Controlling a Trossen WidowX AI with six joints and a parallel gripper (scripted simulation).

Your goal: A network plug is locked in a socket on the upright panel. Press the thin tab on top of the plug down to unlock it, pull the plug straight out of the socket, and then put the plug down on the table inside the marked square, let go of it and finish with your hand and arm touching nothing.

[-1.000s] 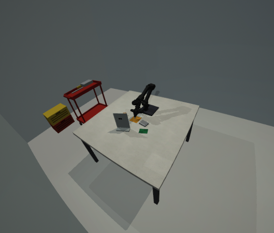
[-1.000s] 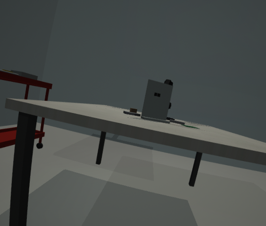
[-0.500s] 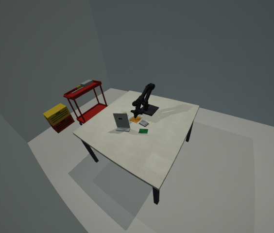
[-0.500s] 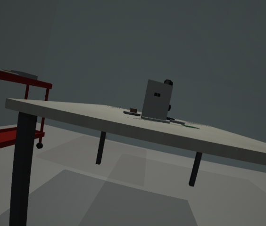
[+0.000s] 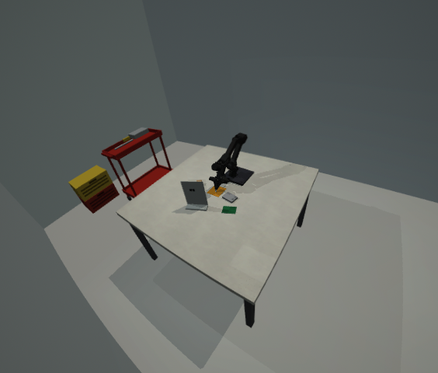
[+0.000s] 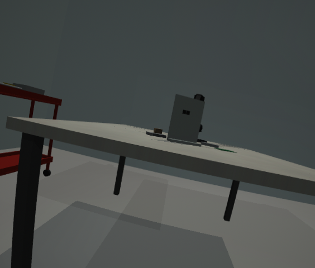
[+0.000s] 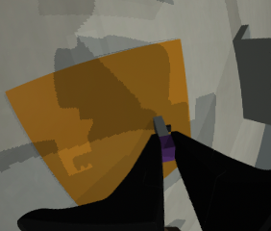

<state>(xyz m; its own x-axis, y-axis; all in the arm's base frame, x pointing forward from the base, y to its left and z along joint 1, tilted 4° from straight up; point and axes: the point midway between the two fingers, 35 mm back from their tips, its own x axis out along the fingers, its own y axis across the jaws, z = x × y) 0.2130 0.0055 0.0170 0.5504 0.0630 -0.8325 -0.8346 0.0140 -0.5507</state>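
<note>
My gripper tip is now right at the network plug. Also, from my gripper tip: grey upright panel: 220 mm ahead, 10 mm to the right, 80 mm above; green patch: 100 mm ahead, 230 mm to the left, 20 mm below; orange square patch: 10 mm behind, 20 mm below.
</note>
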